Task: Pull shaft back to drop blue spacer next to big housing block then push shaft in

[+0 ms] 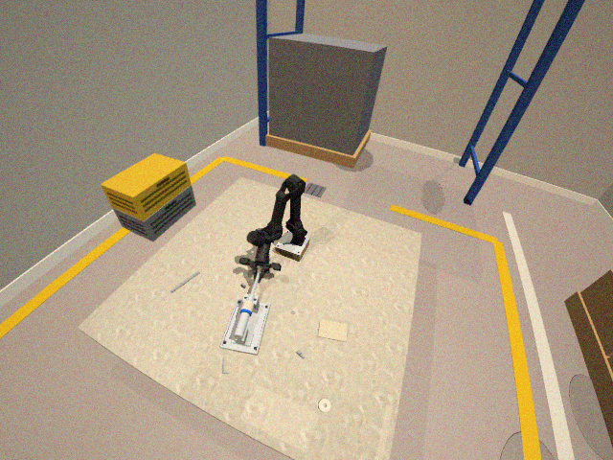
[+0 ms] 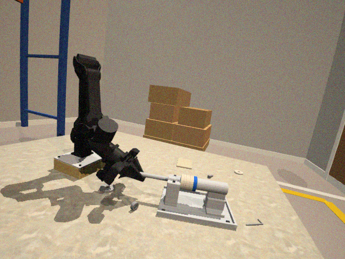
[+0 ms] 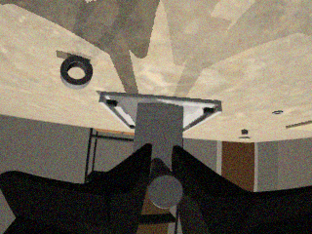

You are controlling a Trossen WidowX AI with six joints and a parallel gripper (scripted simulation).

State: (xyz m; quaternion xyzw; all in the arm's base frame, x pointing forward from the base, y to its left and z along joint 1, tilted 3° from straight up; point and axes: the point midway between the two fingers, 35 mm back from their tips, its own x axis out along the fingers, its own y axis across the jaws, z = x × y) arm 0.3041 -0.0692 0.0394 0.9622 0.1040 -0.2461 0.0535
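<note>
The grey shaft is 7 cm ahead of my gripper tip, 2 cm to the left of it and 2 cm above it. Also, from my gripper tip: blue spacer (16 cm ahead, 4 cm to the left, 2 cm above); then grey washer (12 cm behind, 2 cm to the right, 6 cm below); then nut (1 cm ahead, 7 cm to the right, 5 cm below).
</note>
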